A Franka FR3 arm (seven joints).
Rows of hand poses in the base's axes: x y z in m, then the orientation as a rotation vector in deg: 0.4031 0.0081 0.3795 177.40 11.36 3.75; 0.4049 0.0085 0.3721 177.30 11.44 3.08; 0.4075 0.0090 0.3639 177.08 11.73 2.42; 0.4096 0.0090 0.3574 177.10 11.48 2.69; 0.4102 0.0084 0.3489 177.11 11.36 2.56; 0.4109 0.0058 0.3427 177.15 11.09 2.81; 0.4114 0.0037 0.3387 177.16 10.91 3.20; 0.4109 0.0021 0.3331 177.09 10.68 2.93; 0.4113 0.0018 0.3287 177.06 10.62 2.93
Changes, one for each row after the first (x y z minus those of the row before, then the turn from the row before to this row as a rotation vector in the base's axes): 0.0018 0.0004 -0.0074 -0.14 0.42 0.05; 0.0026 0.0005 -0.0082 -0.24 0.41 0.18; 0.0021 0.0000 -0.0065 0.02 -0.18 -0.16; 0.0006 -0.0006 -0.0085 0.00 0.08 -0.08; 0.0007 -0.0026 -0.0062 0.04 -0.16 -0.17; 0.0005 -0.0021 -0.0040 0.02 -0.25 -0.11; -0.0005 -0.0016 -0.0056 -0.10 0.16 -0.15; 0.0004 -0.0003 -0.0044 -0.03 0.00 -0.04
